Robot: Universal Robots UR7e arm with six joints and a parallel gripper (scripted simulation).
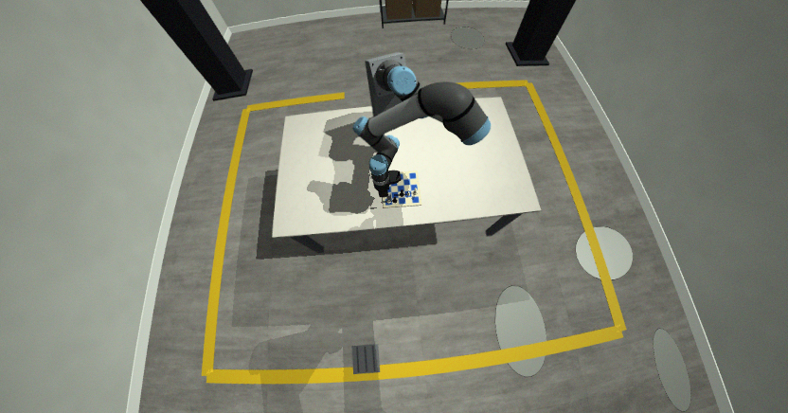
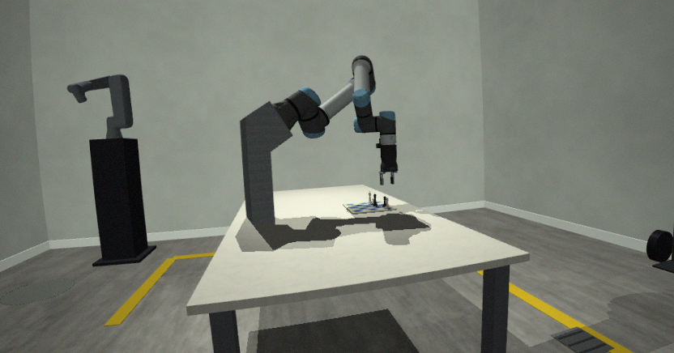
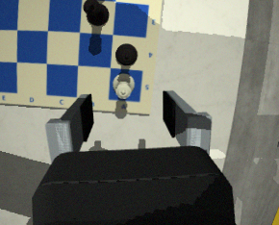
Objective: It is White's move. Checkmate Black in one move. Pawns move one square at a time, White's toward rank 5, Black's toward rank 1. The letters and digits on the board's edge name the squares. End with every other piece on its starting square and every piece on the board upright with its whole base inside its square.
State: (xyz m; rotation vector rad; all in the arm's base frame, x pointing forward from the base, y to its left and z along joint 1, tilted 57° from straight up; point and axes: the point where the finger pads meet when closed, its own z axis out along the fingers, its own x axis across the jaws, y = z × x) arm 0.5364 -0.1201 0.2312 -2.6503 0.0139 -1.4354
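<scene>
My hand is 11 cm above the white piece. Round my hand: black piece: 11 cm below, 3 cm to the left; then chessboard: 13 cm below, 8 cm to the left, 8 cm behind; then white pawn: 12 cm below, 11 cm to the left, 3 cm behind.
</scene>
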